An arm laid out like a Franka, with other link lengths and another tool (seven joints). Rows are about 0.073 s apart.
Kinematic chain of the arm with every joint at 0, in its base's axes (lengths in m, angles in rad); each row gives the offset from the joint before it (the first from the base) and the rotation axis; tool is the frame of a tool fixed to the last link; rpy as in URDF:
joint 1: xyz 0 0 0.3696 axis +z
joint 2: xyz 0 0 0 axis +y
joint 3: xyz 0 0 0.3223 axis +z
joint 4: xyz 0.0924 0 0 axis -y
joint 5: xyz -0.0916 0 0.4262 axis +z
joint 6: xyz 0 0 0 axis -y
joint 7: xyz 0.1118 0 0 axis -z
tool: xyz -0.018 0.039 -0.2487 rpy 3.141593 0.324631 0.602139
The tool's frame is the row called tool.
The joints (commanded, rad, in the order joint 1, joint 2, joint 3, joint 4, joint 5, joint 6, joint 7), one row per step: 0.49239 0.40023 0.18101 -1.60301 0.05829 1.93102 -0.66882; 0.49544 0.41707 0.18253 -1.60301 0.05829 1.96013 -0.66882; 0.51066 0.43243 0.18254 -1.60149 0.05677 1.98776 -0.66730; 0.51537 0.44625 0.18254 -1.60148 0.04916 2.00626 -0.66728; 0.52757 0.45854 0.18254 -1.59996 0.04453 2.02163 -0.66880; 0.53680 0.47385 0.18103 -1.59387 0.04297 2.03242 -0.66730; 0.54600 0.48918 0.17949 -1.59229 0.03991 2.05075 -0.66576; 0.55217 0.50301 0.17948 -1.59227 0.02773 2.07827 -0.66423; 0.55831 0.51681 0.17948 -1.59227 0.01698 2.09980 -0.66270; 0.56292 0.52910 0.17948 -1.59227 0.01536 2.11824 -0.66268; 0.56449 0.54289 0.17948 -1.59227 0.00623 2.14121 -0.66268
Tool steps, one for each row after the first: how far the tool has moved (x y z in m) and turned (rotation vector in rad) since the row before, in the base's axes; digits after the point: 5 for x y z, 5 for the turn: 0.00273 0.00591 -0.00968 0.00971 -0.00812 0.00082; -0.00204 0.01144 -0.00817 0.00879 -0.01042 0.01078; 0.00116 0.00330 -0.00868 -0.00074 -0.00700 0.00578; -0.00291 0.00754 -0.00699 0.00132 -0.00538 0.01385; -0.00113 0.00584 -0.00717 0.00105 -0.00100 0.00533; -0.00097 0.00574 -0.00898 0.00185 -0.00428 0.00544; 0.00211 0.00476 -0.00831 0.00233 -0.01647 0.00743; 0.00060 0.00406 -0.00863 -0.00032 -0.01095 0.00769; -0.00015 0.00409 -0.00746 0.00439 -0.00449 0.00352; 0.00272 0.00202 -0.00844 0.00201 -0.01108 0.00402
